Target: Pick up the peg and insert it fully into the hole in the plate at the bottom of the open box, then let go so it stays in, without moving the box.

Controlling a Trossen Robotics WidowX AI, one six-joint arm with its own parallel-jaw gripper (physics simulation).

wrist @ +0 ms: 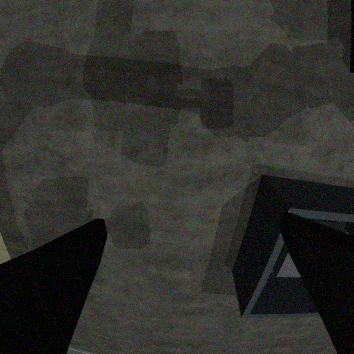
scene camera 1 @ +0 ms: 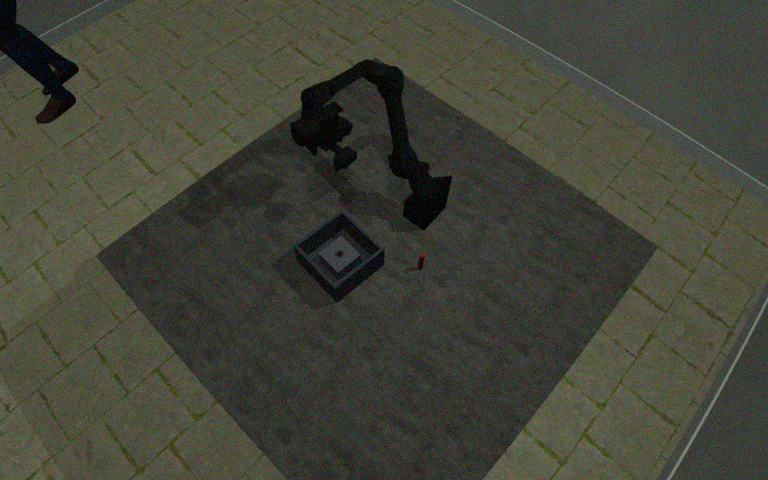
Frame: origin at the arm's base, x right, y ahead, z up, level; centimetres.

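Seen in the pictures: gripper, fingertip midpoint: (wrist: 194,225) (scene camera 1: 326,162); arm's base at its link origin: (scene camera 1: 426,190).
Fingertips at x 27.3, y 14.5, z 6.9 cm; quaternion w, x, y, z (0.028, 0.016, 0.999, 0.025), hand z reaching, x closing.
Pixels of each thing's top centre, then the offset from my fingertips to it. "spot": a spot on its surface instead. Level surfaces: height alone.
- red peg at its top centre: (scene camera 1: 422,255) dx -38.0, dy +2.8, dz -11.7 cm
- open dark blue-grey box at its top centre: (wrist: 325,274) (scene camera 1: 338,247) dx -17.5, dy +16.2, dz -9.9 cm
- pale square plate at its top centre: (wrist: 313,256) (scene camera 1: 339,253) dx -17.5, dy +16.2, dz -13.6 cm
- small dark hole at a spot on its surface: (scene camera 1: 339,253) spot: dx -16.8, dy +15.6, dz -15.2 cm
- mat at its surface level: dz -19.7 cm
The red peg (scene camera 1: 420,261) stands upright on the dark mat, a little right of the box; it does not show in the wrist view. The open dark blue-grey box (scene camera 1: 362,272) (wrist: 305,192) has a pale square plate (scene camera 1: 339,264) (wrist: 288,269) at its bottom, with a small dark hole (scene camera 1: 339,253) near the plate's middle. My gripper (scene camera 1: 328,158) (wrist: 194,225) is open and empty. It hangs above the mat behind the box, away from the peg. In the wrist view the right finger covers part of the box and the plate.
The arm's base (scene camera 1: 428,203) stands on the mat (scene camera 1: 351,384) behind the peg and right of the box. Pale paving (scene camera 1: 67,316) surrounds the mat. A person's legs (scene camera 1: 39,62) show at the upper left. Arm shadows fall across the mat in the wrist view.
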